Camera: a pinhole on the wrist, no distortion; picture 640 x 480 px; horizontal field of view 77.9 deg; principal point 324.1 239.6 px. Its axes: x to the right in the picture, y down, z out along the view. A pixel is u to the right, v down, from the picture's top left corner.
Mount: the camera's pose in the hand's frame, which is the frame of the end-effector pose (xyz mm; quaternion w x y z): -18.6 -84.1 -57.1 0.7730 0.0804 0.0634 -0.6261
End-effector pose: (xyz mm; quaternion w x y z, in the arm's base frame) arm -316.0 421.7 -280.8 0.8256 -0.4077 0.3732 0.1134
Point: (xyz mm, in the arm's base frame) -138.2 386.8 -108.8
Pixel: 489.5 252.1
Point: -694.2 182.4 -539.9
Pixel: behind the camera
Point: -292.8 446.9 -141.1
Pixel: 184.9 73.9
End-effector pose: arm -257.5 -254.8 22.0 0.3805 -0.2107 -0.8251 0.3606
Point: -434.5 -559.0 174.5
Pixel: 563.5 205.8
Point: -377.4 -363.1 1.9
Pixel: 210.6 297.9
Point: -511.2 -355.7 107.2
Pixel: 386.4 460.4
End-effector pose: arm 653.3 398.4 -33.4 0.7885 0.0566 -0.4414 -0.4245
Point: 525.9 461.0 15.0
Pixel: 84.7 231.5
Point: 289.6 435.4 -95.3
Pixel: 387.0 54.1
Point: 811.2 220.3 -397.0
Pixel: behind the camera
